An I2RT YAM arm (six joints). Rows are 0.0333 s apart.
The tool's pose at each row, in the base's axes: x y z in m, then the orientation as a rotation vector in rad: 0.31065, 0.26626, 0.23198, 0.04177, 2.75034, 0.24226; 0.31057, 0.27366, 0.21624, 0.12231, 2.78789, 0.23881; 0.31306, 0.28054, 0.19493, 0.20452, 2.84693, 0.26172; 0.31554, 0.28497, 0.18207, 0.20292, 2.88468, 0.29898; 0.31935, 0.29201, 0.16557, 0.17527, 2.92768, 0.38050; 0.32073, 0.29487, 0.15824, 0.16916, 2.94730, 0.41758; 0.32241, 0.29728, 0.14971, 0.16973, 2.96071, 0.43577; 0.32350, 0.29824, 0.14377, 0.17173, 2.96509, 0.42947; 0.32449, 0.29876, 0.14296, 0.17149, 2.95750, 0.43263; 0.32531, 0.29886, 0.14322, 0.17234, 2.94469, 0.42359; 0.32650, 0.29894, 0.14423, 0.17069, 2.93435, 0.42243; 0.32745, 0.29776, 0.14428, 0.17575, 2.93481, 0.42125; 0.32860, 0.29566, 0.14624, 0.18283, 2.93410, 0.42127; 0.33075, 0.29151, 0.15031, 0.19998, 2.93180, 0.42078
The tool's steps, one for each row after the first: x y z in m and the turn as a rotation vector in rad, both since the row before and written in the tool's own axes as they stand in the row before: 0.00631, 0.00455, 0.01556, 0.01588, 0.03416, 0.05760; 0.00538, 0.00307, 0.02166, 0.00005, 0.06036, 0.06162; 0.00167, 0.00206, 0.01357, -0.02022, 0.04233, 0.00399; 0.00103, 0.00367, 0.01794, -0.05009, 0.05506, -0.00918; 0.00027, 0.00094, 0.00793, -0.02180, 0.02553, 0.00038; -0.00012, 0.00003, 0.00902, -0.00980, 0.01621, 0.00294; -0.00020, -0.00073, 0.00607, 0.00483, 0.00310, 0.00133; -0.00081, 0.00035, 0.00106, -0.00319, -0.00686, -0.00068; -0.00083, 0.00025, -0.00009, 0.00401, -0.01412, -0.00131; -0.00130, 0.00048, -0.00073, -0.00088, -0.01024, -0.00216; -0.00110, -0.00103, -0.00019, 0.00115, 0.00004, 0.00333; -0.00172, -0.00133, -0.00220, 0.00031, -0.00096, 0.00467; -0.00332, -0.00257, -0.00456, 0.00102, -0.00293, 0.01123
